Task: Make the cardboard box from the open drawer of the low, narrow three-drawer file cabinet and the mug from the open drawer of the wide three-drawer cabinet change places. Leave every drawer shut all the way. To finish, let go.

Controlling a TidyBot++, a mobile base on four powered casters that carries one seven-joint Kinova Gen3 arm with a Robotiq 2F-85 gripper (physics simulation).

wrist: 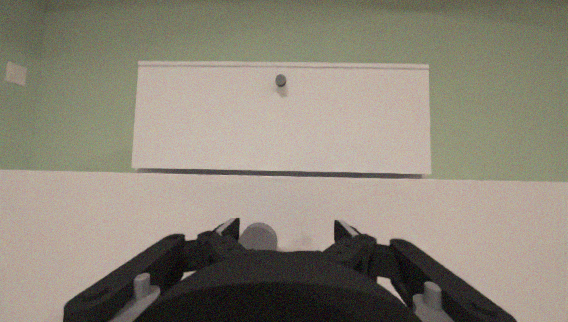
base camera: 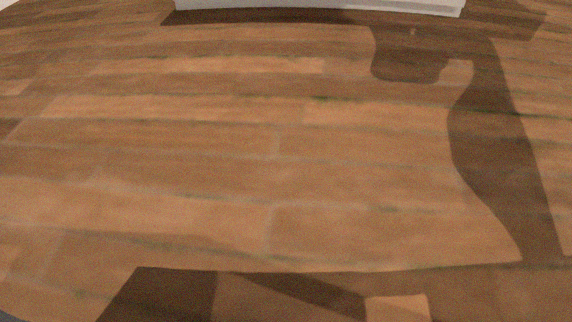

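My gripper (wrist: 286,229) is open in the wrist view, in front of a near white drawer front (wrist: 450,220). A round grey knob (wrist: 259,237) on that front lies between the spread fingers, closer to the left one, and is not gripped. This front looks nearer than the white front (wrist: 280,125) above it, which has its own small grey knob (wrist: 280,80). A dark gap runs between the two fronts. Which cabinet this is, I cannot tell. The inside of the drawer is hidden. The cardboard box and the mug do not show.
The white bottom edge of a cabinet (base camera: 320,6) shows at the top of the base view, beyond the wooden floor (base camera: 200,165). Dark shadows fall on the floor at the right and front. A green wall (wrist: 500,100) stands behind the cabinet, with a pale plate (wrist: 16,74) at far left.
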